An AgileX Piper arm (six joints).
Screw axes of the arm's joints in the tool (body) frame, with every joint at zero. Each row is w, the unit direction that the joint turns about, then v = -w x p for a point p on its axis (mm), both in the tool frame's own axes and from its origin. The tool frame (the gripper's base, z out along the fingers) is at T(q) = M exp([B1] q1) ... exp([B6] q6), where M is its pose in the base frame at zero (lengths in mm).
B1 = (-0.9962, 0, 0.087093, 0, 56.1, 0)
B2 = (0, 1, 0, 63.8, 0, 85)
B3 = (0, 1, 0, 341.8, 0, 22)
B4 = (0, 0, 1, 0, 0, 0)
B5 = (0, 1, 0, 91, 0, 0)
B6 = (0, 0, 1, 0, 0, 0)
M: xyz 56.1 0 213.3 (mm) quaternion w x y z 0.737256 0 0.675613 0
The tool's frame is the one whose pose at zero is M.
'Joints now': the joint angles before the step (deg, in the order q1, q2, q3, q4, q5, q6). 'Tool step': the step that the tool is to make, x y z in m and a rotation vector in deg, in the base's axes. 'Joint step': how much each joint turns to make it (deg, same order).
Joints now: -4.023 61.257 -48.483 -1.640 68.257 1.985
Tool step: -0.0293 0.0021 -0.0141 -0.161 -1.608 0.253
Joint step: 0.005 -7.040 7.096 -0.002 -1.678 -0.207
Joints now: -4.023 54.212 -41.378 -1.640 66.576 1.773
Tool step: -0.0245 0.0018 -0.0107 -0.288 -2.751 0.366
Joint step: 0.032 -6.835 5.528 -0.012 -1.467 -0.304
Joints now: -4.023 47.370 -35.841 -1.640 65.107 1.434
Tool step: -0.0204 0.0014 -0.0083 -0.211 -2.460 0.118
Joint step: -0.036 -6.176 4.067 0.014 -0.363 -0.154
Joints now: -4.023 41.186 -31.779 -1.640 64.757 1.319
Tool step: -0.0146 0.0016 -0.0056 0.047 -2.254 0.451
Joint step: 0.002 -4.906 2.659 0.396 -0.010 -0.508
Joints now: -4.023 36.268 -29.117 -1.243 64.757 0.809
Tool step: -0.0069 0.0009 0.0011 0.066 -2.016 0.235
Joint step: -0.061 -2.723 0.496 0.346 0.216 -0.336
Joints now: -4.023 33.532 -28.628 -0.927 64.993 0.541
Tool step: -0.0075 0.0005 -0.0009 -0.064 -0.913 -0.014
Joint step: -0.037 -2.495 0.670 0.018 0.909 -0.042
